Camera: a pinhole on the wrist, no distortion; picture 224 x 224 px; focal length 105.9 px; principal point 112.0 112.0 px. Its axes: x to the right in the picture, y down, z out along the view. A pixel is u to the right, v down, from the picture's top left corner.
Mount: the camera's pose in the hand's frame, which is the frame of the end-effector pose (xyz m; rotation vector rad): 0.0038 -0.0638 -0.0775 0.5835 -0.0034 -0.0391
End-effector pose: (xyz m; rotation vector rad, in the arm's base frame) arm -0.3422 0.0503 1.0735 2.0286 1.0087 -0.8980
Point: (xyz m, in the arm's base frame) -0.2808 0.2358 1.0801
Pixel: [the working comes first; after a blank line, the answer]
In the camera's frame: 0.0868 -0.0210 -0.0962

behind the camera
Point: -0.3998 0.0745 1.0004
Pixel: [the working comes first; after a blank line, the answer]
In the camera's frame: 0.0375 0.0498 0.1015

151.1 163.9
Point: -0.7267 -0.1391 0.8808
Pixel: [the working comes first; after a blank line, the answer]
In the camera's frame: -0.0890 0.0480 0.4898

92.8 122.4
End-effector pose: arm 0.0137 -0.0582 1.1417 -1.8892 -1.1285 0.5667
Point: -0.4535 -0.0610 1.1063
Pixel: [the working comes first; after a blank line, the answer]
In the camera's frame: -0.2355 0.1176 0.4380

55.0 140.4
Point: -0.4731 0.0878 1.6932
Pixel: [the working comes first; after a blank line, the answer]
In the camera's frame: -0.0712 -0.4580 0.5313

97.8 20.7
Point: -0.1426 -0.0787 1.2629
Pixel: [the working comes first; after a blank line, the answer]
In the camera's frame: -0.0906 -0.0310 0.1579

51.3 91.2
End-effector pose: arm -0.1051 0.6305 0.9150 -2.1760 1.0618 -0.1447
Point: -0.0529 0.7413 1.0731
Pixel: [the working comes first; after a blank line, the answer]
In the camera's frame: -0.0766 -0.0787 0.0983

29.5 27.2
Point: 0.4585 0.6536 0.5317
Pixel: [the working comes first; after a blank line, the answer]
In the camera's frame: 0.4218 0.2838 0.5256

197.0 169.2
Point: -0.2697 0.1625 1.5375
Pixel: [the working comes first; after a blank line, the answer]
In the camera's frame: 0.1149 -0.4084 -0.5743

behind the camera
